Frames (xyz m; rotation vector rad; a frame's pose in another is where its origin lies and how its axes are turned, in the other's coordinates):
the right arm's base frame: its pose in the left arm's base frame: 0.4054 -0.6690 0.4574 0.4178 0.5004 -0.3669
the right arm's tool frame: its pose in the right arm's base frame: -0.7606 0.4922 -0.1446 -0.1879 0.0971 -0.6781
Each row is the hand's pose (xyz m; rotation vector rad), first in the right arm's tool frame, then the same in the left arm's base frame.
Working: the right arm's tool frame: its pose in the left arm's base frame: -0.0574 -0.0039 0.8877 0.0704 0.7614 -0.9471

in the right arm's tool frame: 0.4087 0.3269 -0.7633 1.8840 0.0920 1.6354
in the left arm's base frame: -0.0941 0.1885 -0.0168 2.0202 -0.4762 0.2754
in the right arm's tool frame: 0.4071 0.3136 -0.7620 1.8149 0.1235 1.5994
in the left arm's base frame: -0.1040 0.1812 -0.0113 1.9853 -0.4008 0.2424
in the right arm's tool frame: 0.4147 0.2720 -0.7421 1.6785 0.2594 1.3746
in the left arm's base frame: -0.1216 0.1434 0.0097 1.9313 -0.1664 0.0307
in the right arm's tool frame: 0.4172 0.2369 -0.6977 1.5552 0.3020 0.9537
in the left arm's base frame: -0.1224 0.1039 0.0504 1.7929 0.0231 -0.3832
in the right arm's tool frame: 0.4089 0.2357 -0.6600 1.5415 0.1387 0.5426
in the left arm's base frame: -0.1052 0.0950 0.0838 1.6089 -0.0437 -0.8011
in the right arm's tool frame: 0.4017 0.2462 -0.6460 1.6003 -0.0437 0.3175
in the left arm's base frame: -0.0920 0.1012 0.0958 1.5032 -0.2158 -1.0271
